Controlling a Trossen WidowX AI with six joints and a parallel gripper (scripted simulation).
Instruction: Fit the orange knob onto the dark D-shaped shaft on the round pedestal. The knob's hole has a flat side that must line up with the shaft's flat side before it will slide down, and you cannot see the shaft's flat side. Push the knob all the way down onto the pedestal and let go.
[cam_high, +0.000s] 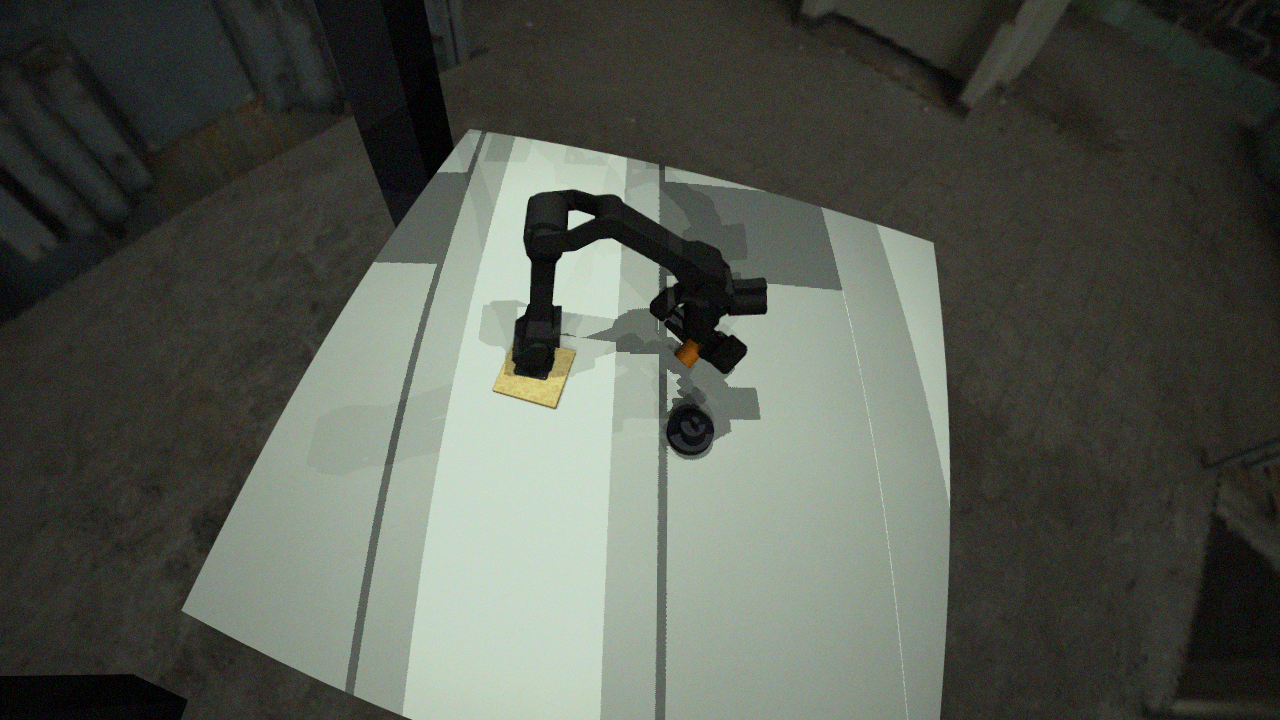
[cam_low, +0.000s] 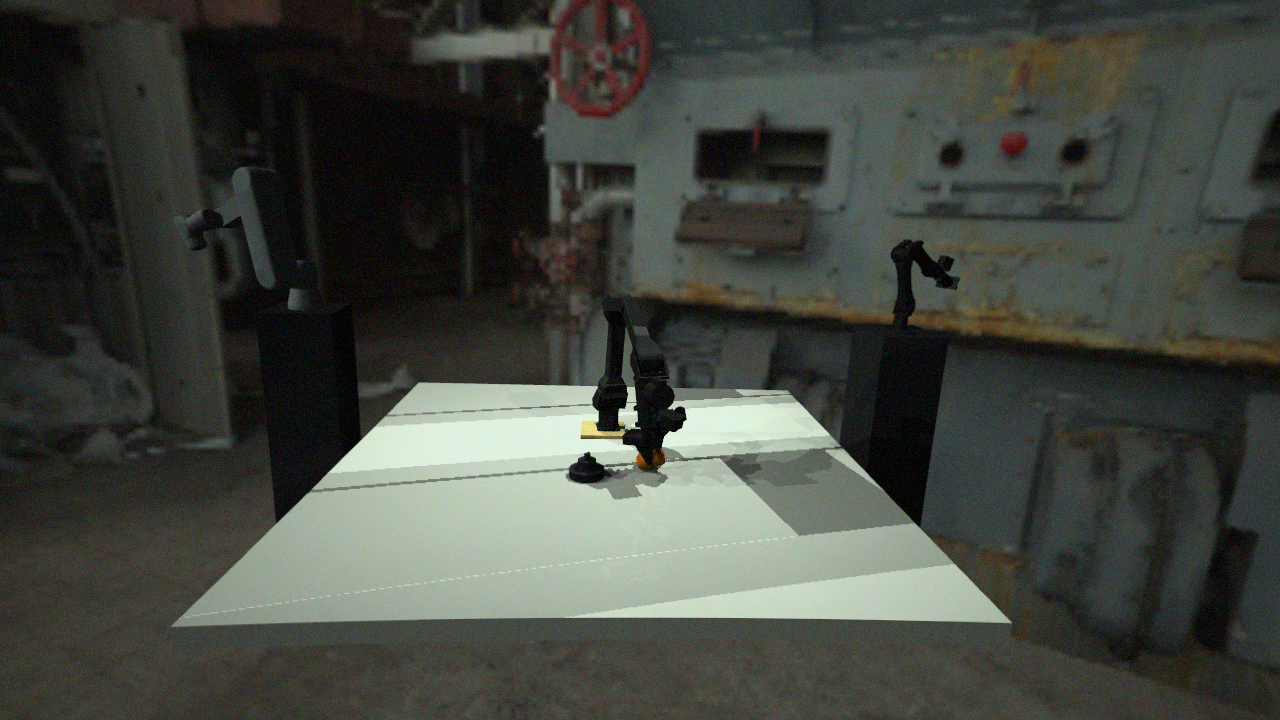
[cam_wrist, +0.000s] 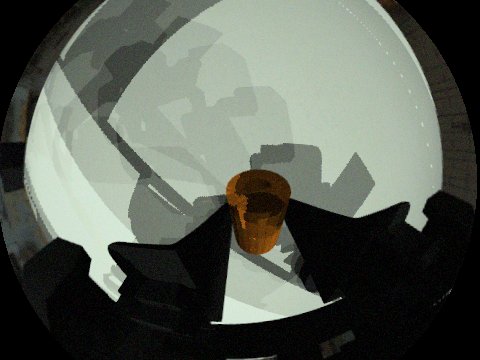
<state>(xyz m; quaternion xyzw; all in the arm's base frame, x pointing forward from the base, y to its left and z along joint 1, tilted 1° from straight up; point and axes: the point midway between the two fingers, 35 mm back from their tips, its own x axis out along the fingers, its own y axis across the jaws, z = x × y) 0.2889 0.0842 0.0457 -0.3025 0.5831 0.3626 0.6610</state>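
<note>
The round pedestal lies 20 mm ahead of my gripper tip and 160 mm to the right of it. Round my gripper tip: orange knob (10 mm to the right, 10 mm above).
</note>
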